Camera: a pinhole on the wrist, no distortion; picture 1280 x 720 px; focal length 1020.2 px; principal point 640.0 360.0 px. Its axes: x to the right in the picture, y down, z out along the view. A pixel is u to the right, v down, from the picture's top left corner.
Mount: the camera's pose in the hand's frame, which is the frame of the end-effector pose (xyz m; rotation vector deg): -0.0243 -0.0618 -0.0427 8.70 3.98 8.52
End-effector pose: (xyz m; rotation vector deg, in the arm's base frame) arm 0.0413 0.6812 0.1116 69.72 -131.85 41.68
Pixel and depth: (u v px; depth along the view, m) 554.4 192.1 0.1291
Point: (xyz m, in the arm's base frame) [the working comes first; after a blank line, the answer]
In the camera's frame: -0.0108 -0.0212 0.1291

0.1288 0.5941 0.0612
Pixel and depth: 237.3 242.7 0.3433
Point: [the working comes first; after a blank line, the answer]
In the camera's frame: -0.1355 -0.0395 0.3433

0.2116 0.4900 -0.1487
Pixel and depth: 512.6 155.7 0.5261
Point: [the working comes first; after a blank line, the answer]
In the camera's frame: -0.0657 -0.1054 0.5261

0.2096 0.2903 -0.2013
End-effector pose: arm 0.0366 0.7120 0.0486 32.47 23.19 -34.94
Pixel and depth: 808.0 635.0 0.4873
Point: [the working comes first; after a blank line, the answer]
In the camera's frame: 0.0802 0.1314 0.4873

0.1837 0.4118 0.3645
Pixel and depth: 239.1 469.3 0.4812
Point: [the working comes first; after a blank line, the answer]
In the camera's frame: -0.1891 0.0516 0.4812

-0.0831 0.4404 0.4480
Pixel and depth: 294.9 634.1 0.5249
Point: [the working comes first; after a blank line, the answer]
In the camera's frame: -0.1776 0.1410 0.5249

-0.0184 0.4616 0.5216
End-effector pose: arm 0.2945 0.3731 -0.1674 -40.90 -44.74 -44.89
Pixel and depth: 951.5 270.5 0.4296
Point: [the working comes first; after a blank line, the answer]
In the camera's frame: 0.1312 -0.0377 0.4296

0.1254 0.5418 0.1774
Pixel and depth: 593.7 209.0 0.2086
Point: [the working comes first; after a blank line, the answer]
In the camera's frame: -0.0095 -0.0309 0.2086

0.1347 0.4388 -0.0634
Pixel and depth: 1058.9 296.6 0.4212
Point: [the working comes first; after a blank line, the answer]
In the camera's frame: 0.1729 -0.0262 0.4212

0.1621 0.5315 0.1996
